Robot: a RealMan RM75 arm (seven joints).
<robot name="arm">
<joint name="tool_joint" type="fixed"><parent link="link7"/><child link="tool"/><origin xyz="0 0 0" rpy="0 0 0"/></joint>
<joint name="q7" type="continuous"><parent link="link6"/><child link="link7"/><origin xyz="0 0 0.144" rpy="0 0 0"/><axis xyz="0 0 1"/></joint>
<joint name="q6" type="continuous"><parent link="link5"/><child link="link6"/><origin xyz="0 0 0" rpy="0 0 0"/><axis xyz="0 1 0"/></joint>
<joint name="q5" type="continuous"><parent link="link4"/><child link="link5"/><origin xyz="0 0 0.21" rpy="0 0 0"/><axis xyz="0 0 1"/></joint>
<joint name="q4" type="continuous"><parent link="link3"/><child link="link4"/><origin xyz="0 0 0" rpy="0 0 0"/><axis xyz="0 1 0"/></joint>
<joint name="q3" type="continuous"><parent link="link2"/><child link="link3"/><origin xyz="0 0 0.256" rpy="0 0 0"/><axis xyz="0 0 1"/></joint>
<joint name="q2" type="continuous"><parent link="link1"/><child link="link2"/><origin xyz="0 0 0" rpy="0 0 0"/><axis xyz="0 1 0"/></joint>
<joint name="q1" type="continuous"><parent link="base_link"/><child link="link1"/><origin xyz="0 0 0.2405" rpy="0 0 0"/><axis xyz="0 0 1"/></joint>
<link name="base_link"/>
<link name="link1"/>
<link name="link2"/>
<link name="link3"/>
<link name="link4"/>
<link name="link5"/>
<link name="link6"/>
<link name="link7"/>
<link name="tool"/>
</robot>
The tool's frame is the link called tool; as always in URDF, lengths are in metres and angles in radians. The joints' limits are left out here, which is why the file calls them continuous.
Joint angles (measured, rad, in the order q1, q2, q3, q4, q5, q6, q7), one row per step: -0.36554 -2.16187 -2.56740 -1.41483 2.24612 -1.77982 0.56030; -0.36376 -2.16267 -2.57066 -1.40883 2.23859 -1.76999 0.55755; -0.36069 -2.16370 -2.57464 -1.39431 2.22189 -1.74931 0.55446; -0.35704 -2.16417 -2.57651 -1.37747 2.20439 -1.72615 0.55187; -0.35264 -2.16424 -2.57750 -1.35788 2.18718 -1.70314 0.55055; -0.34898 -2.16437 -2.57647 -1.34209 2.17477 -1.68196 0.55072; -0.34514 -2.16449 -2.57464 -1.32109 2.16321 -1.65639 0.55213; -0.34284 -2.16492 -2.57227 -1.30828 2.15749 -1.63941 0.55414; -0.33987 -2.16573 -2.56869 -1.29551 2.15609 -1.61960 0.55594; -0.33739 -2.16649 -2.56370 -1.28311 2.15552 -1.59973 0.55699; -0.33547 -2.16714 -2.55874 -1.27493 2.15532 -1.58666 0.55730
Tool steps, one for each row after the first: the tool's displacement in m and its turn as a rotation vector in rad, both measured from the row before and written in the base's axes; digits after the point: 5 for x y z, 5 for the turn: -0.00093 0.00066 0.00004 0.01044 -0.00976 0.00650; -0.00162 0.00165 -0.00037 0.01948 -0.01970 0.00976; -0.00193 0.00181 -0.00065 0.01947 -0.01982 0.01055; -0.00248 0.00149 -0.00111 0.01736 -0.02026 0.01177; -0.00220 0.00142 -0.00108 0.01455 -0.01338 0.00974; -0.00313 0.00161 -0.00189 0.01471 -0.01406 0.01326; -0.00198 0.00107 -0.00147 0.00864 -0.00644 0.00793; -0.00274 0.00099 -0.00184 0.00804 -0.00247 0.01157; -0.00251 0.00110 -0.00204 0.00665 -0.00142 0.01131; -0.00154 0.00066 -0.00170 0.00283 -0.00063 0.00726
